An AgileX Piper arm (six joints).
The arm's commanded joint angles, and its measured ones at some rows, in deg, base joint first. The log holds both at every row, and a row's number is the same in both.
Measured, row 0:
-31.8 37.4 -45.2 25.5 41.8 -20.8
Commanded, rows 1 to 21:
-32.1 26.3 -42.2 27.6 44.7 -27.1
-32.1 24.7 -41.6 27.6 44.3 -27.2
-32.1 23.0 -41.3 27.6 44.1 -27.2
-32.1 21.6 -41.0 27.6 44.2 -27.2
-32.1 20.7 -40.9 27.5 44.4 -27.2
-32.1 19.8 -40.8 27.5 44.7 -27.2
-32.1 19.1 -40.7 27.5 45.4 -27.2
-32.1 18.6 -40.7 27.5 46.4 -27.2
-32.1 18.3 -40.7 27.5 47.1 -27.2
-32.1 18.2 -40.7 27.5 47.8 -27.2
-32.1 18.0 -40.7 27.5 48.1 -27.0
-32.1 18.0 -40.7 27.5 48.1 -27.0
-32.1 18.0 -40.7 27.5 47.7 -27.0
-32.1 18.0 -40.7 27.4 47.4 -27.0
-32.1 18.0 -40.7 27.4 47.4 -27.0
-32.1 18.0 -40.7 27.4 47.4 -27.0
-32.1 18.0 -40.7 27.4 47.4 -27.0
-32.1 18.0 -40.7 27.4 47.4 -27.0
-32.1 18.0 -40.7 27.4 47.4 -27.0
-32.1 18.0 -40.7 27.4 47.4 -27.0
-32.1 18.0 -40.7 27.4 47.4 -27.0
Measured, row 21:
-31.8 18.5 -41.1 27.0 47.2 -26.5
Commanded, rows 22 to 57:
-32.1 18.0 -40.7 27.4 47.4 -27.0
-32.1 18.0 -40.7 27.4 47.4 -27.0
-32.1 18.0 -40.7 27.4 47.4 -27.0
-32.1 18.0 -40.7 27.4 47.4 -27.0
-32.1 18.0 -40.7 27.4 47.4 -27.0
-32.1 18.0 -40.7 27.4 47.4 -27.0
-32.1 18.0 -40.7 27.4 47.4 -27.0
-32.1 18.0 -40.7 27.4 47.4 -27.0
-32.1 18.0 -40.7 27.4 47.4 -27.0
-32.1 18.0 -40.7 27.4 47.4 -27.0
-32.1 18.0 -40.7 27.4 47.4 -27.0
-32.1 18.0 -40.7 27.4 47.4 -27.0
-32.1 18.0 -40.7 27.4 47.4 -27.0
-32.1 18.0 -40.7 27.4 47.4 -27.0
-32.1 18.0 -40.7 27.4 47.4 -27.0
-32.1 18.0 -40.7 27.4 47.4 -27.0
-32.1 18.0 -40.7 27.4 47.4 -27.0
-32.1 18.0 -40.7 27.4 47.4 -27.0
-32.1 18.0 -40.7 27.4 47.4 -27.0
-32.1 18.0 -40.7 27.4 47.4 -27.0
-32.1 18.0 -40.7 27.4 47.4 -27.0
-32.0 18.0 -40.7 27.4 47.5 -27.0
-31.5 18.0 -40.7 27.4 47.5 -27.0
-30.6 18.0 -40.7 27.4 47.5 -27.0
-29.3 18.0 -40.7 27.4 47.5 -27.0
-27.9 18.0 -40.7 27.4 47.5 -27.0
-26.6 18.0 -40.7 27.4 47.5 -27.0
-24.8 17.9 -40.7 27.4 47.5 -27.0
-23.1 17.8 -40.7 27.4 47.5 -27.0
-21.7 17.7 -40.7 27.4 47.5 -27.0
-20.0 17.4 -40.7 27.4 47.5 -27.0
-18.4 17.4 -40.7 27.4 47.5 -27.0
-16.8 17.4 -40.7 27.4 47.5 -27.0
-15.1 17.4 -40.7 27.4 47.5 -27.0
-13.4 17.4 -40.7 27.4 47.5 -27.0
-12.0 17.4 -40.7 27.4 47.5 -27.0
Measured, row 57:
-17.2 17.8 -41.0 27.0 47.2 -26.5
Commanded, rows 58 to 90:
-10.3 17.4 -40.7 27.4 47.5 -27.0
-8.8 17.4 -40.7 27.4 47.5 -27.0
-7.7 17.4 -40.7 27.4 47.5 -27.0
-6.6 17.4 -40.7 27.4 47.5 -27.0
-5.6 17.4 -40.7 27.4 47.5 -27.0
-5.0 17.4 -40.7 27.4 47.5 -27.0
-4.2 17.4 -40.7 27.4 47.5 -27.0
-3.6 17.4 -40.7 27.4 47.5 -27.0
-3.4 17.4 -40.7 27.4 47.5 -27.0
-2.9 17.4 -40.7 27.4 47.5 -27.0
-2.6 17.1 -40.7 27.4 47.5 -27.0
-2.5 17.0 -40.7 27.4 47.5 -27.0
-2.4 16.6 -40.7 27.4 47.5 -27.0
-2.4 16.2 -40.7 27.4 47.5 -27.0
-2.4 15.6 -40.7 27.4 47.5 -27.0
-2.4 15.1 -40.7 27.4 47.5 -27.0
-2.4 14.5 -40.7 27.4 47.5 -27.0
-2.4 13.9 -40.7 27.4 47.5 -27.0
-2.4 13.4 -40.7 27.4 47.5 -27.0
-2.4 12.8 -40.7 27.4 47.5 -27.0
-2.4 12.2 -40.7 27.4 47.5 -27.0
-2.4 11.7 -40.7 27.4 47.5 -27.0
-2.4 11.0 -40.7 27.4 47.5 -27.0
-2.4 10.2 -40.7 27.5 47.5 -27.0
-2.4 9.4 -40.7 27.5 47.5 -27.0
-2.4 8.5 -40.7 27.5 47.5 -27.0
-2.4 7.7 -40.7 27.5 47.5 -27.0
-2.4 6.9 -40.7 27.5 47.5 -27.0
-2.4 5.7 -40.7 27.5 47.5 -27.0
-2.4 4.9 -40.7 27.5 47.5 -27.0
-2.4 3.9 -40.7 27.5 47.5 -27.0
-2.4 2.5 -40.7 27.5 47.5 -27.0
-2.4 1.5 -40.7 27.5 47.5 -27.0
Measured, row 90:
-2.7 5.4 -41.0 27.0 47.2 -26.5
